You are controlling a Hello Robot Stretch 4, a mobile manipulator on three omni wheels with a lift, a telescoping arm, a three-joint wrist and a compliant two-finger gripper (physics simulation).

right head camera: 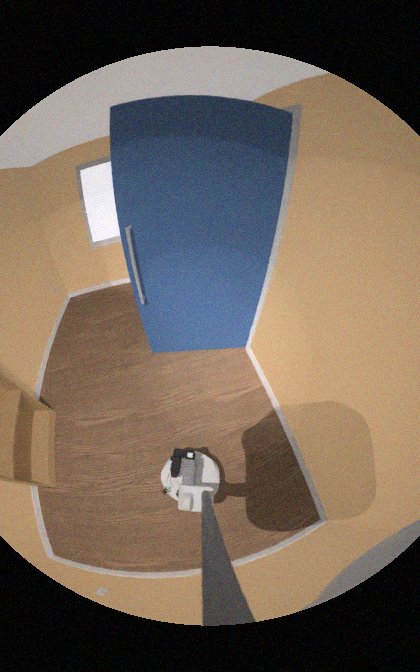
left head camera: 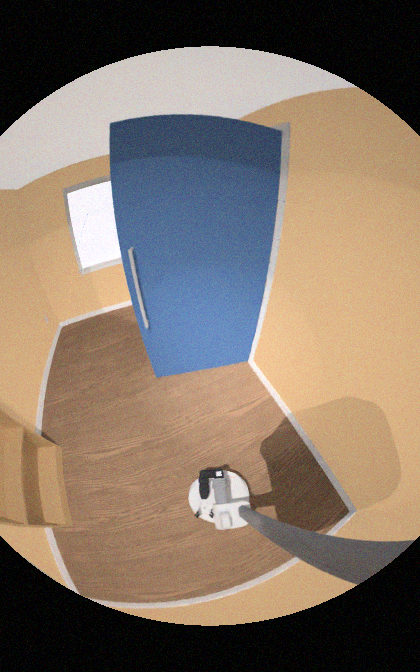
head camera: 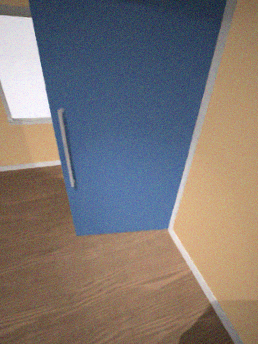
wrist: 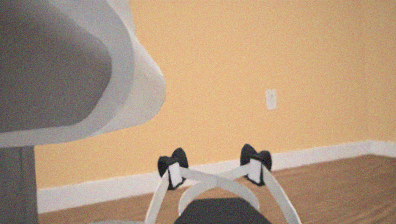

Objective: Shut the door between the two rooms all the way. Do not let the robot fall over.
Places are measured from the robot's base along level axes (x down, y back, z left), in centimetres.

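Pixels of known places: gripper, fingertip midpoint: (right head camera: pixel 170 495) (left head camera: pixel 204 518) (wrist: pixel 213 159).
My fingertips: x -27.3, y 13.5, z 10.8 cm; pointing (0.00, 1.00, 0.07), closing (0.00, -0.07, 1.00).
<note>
Ahead of a thing's pixels: the offset from my fingertips to its top centre. "spot": to the spot under its first point.
The blue door (head camera: pixel 130 120) (left head camera: pixel 200 225) (right head camera: pixel 200 215) stands open, swung out into this room, with its right edge at the white frame on the right wall. A grey vertical bar handle {spot: dx -74.7, dy -124.2, dz +31.3 cm} (head camera: pixel 67 150) (left head camera: pixel 138 287) (right head camera: pixel 135 265) is near the door's left edge. The doorway opening does not show. My gripper (wrist: pixel 213 159) is open and empty in the wrist view, its two black fingertips well apart, facing a wall. It is held in over the base, away from the door. Its fingertips are too small to judge in the left and right head views.
A wooden shelf unit {spot: dx +20.0, dy -0.4, dz +134.3 cm} (left head camera: pixel 50 485) (right head camera: pixel 44 447) stands at the left wall. A window (head camera: pixel 27 67) (left head camera: pixel 95 225) (right head camera: pixel 100 202) is behind the door's left edge. The right wall (head camera: pixel 232 165) runs beside my base (left head camera: pixel 235 485) (right head camera: pixel 207 470). A wall outlet {dx -15.7, dy +97.5, dz +42.6 cm} (wrist: pixel 271 99) shows in the wrist view.
</note>
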